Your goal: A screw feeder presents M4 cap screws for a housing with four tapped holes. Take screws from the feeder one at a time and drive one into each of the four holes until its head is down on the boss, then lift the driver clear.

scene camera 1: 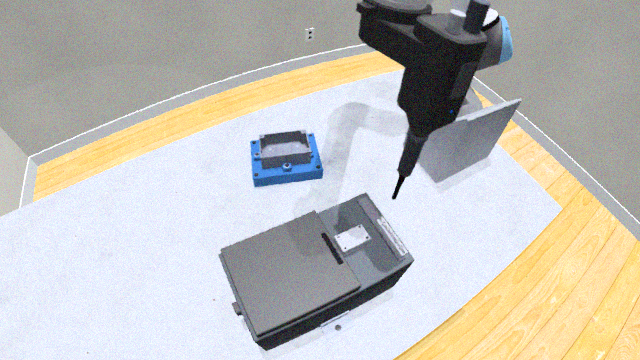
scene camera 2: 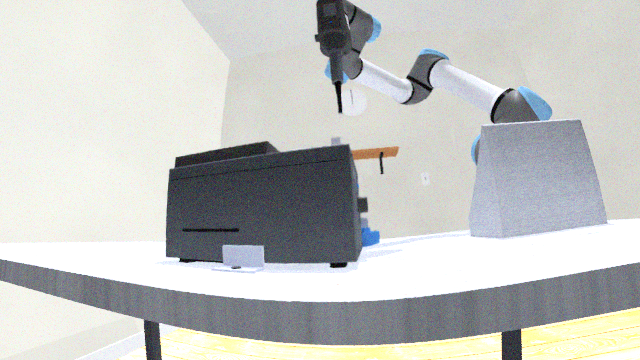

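My screwdriver (scene camera 1: pixel 394 197) (scene camera 2: pixel 340 111) points down, its bit tip in the air above the feeder's open end. The tip is too small to tell whether a screw is on it. The dark grey screw feeder (scene camera 1: pixel 290 280) (scene camera 2: pixel 260 215) stands on the table. A white block (scene camera 1: pixel 352 238) with small dark holes sits at its open end in scene camera 1. The grey open-topped housing (scene camera 1: pixel 286 160) sits in a blue fixture (scene camera 1: pixel 287 178) (scene camera 2: pixel 370 237) behind the feeder. Its corner bosses are small, and I cannot tell whether screws sit in them. The feeder hides most of the fixture in scene camera 2.
A grey pedestal (scene camera 1: pixel 467 145) (scene camera 2: pixel 540 180) carries the arm, to the right of the feeder. A small light bracket (scene camera 2: pixel 243 256) stands at the feeder's near side. An orange board (scene camera 2: pixel 376 152) shows behind the feeder in scene camera 2.
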